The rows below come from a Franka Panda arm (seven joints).
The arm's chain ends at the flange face. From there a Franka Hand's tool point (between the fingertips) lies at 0.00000 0.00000 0.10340 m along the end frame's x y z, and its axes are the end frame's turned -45 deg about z.
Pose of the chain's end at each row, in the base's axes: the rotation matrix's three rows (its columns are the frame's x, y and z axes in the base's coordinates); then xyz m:
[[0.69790 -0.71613 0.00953], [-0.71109 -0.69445 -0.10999], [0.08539 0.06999 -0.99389]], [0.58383 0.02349 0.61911]
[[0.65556 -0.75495 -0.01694], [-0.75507 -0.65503 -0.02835], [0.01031 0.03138 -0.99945]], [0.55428 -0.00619 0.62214]
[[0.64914 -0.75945 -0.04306], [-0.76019 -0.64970 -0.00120], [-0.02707 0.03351 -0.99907]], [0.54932 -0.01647 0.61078]
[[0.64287 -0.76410 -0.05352], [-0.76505 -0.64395 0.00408], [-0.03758 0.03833 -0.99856]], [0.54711 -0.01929 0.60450]
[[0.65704 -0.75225 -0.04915], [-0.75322 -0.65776 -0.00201], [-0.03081 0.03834 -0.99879]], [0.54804 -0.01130 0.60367]
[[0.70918 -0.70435 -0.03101], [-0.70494 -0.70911 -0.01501], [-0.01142 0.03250 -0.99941]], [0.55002 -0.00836 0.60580]
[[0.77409 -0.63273 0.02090], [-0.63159 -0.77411 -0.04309], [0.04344 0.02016 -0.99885]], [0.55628 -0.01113 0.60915]
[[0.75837 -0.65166 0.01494], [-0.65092 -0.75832 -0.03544], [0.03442 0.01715 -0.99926]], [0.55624 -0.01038 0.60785]
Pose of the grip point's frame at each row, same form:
[[0.99987 -0.01289 0.00953], [-0.01177 -0.99387 -0.10999], [0.01089 0.10987 -0.99389]], [0.58482 0.01212 0.51634]
[[0.99738 -0.07028 -0.01694], [-0.07074 -0.99709 -0.02835], [-0.01490 0.02948 -0.99945]], [0.55253 -0.00912 0.51880]
[[0.99602 -0.07800 -0.04306], [-0.07813 -0.99694 -0.00120], [-0.04284 0.00455 -0.99907]], [0.54487 -0.01659 0.50748]
[[0.99488 -0.08572 -0.05352], [-0.08563 -0.99631 0.00408], [-0.05368 0.00053 -0.99856]], [0.54158 -0.01887 0.50125]
[[0.99652 -0.06732 -0.04915], [-0.06750 -0.99771 -0.00201], [-0.04890 0.00532 -0.99879]], [0.54296 -0.01151 0.50040]
[[0.99952 0.00342 -0.03101], [0.00295 -0.99988 -0.01501], [-0.03106 0.01491 -0.99941]], [0.54681 -0.00991 0.50246]
[[0.99477 0.09996 0.02090], [0.10078 -0.99398 -0.04309], [0.01646 0.04497 -0.99885]], [0.55844 -0.01559 0.50587]
[[0.99704 0.07546 0.01494], [0.07594 -0.99648 -0.03544], [0.01221 0.03647 -0.99926]], [0.55778 -0.01404 0.50453]

